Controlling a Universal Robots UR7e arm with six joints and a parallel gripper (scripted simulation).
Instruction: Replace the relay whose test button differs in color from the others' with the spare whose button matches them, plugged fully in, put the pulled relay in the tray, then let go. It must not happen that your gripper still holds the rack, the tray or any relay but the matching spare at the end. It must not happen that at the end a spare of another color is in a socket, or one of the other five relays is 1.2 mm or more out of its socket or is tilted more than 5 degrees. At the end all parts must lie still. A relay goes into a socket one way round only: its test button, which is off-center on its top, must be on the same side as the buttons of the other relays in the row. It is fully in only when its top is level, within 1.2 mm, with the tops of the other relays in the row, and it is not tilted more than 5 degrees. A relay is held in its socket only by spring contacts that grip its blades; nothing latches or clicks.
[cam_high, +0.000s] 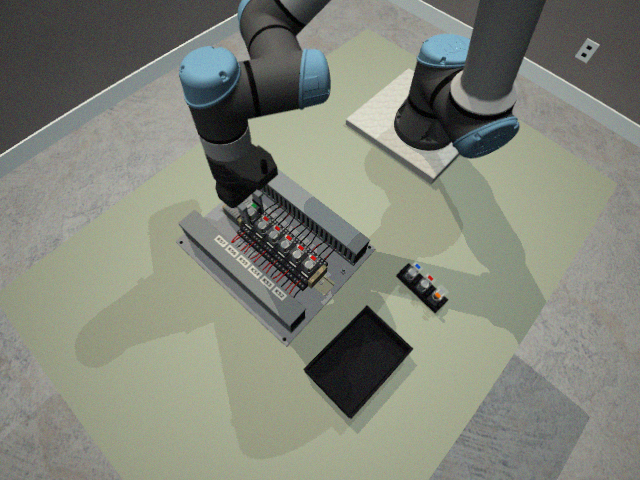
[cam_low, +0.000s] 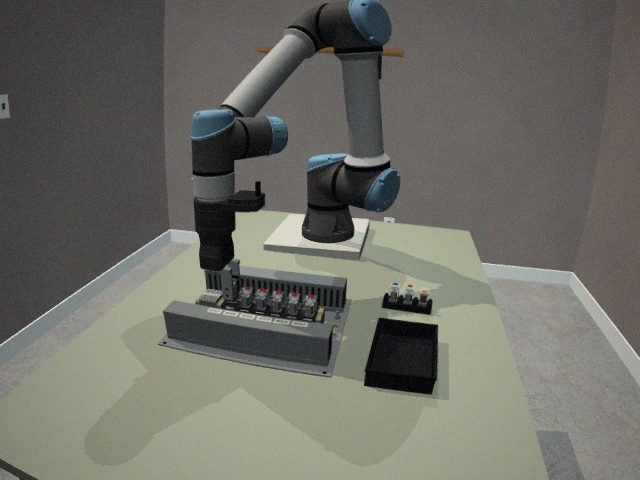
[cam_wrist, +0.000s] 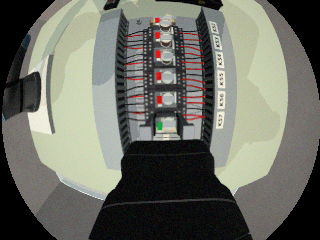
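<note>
My gripper is now 340 mm to the right of the black tray, 50 mm above it and 20 mm short of it. The rest, counted from my hand: green-button relay 10 mm below; blue-button relay 290 mm to the left, 170 mm behind, 40 mm below; black spare holder 320 mm to the left, 180 mm behind, 60 mm below.
</note>
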